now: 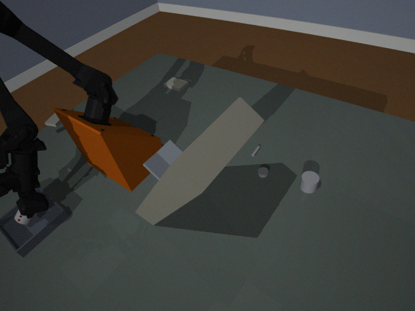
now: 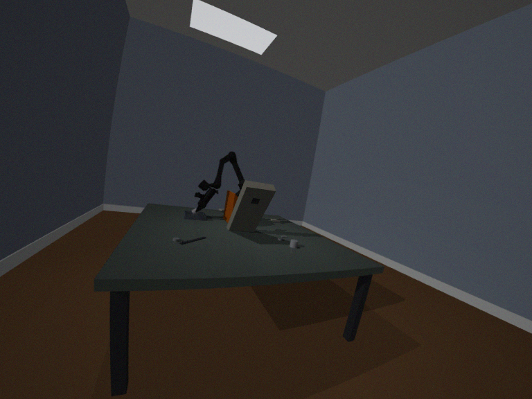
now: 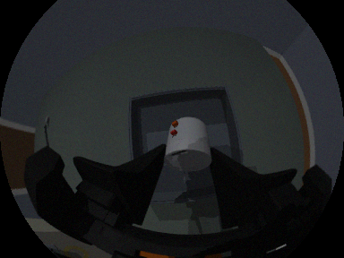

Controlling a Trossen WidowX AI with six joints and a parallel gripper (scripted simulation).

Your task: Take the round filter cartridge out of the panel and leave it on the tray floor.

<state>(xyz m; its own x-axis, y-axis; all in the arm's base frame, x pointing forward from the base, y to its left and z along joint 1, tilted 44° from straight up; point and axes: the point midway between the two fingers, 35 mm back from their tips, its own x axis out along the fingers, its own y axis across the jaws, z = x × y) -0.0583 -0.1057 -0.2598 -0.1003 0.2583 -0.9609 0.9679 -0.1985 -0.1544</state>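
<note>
My gripper tip is right at the round filter cartridge. Round my gripper tip: beige service panel 390 mm ahead, 260 mm to the left, 130 mm above; pin 420 mm ahead, 530 mm to the left, 40 mm below; dark tray 10 mm to the right, 40 mm below.
</note>
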